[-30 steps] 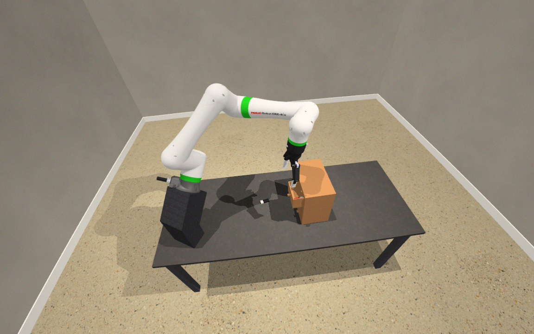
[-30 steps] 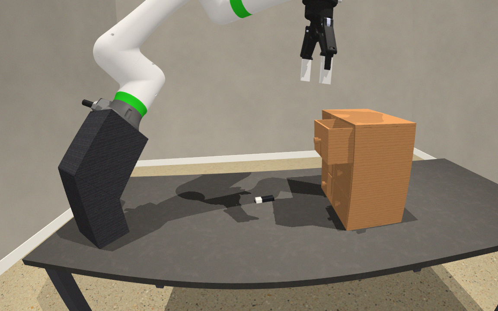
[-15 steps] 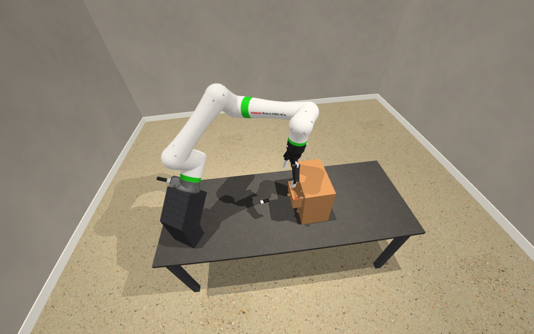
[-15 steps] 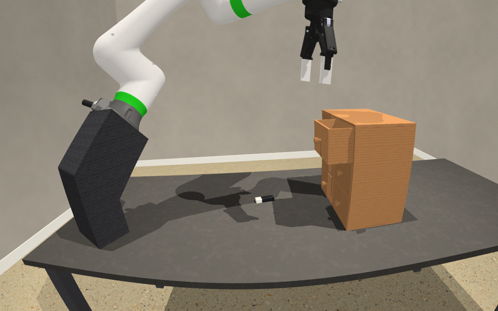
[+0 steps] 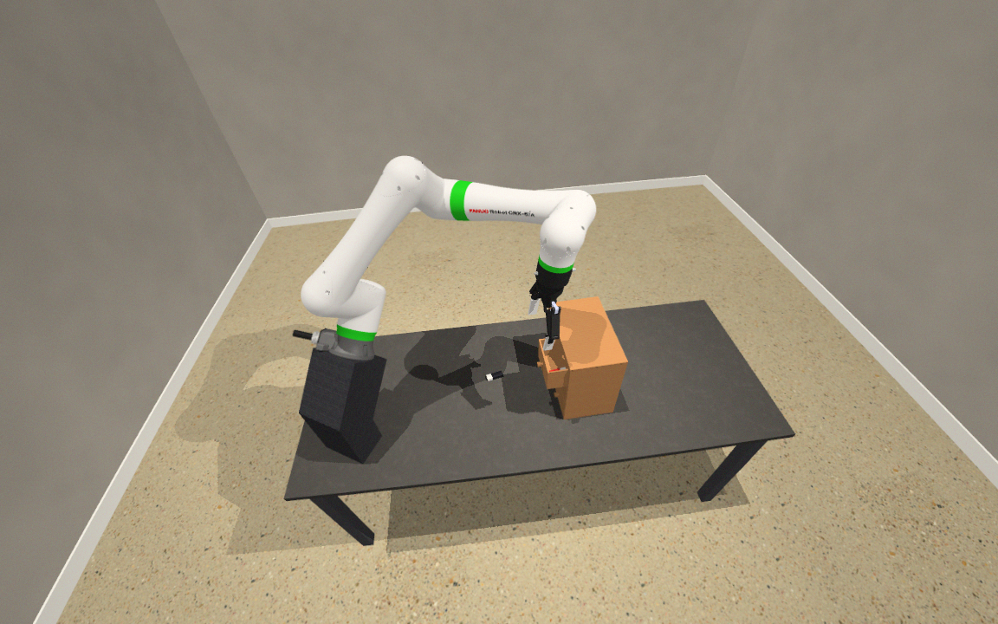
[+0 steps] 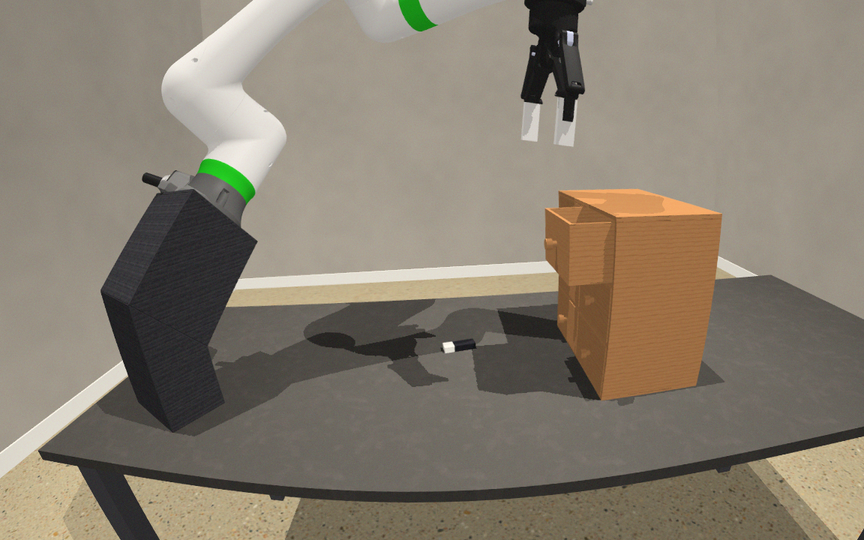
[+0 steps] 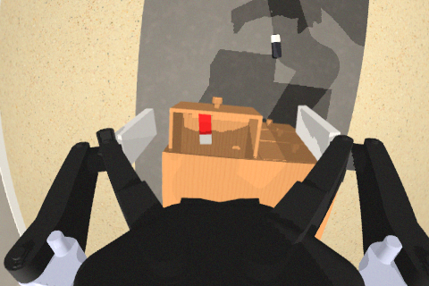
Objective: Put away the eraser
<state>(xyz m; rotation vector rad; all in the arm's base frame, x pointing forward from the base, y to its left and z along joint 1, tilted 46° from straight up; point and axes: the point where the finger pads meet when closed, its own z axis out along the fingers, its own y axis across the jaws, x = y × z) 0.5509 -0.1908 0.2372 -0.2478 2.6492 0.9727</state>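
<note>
My hand is 18 cm past the eraser, 12 cm to the right of it and 41 cm above it.
</note>
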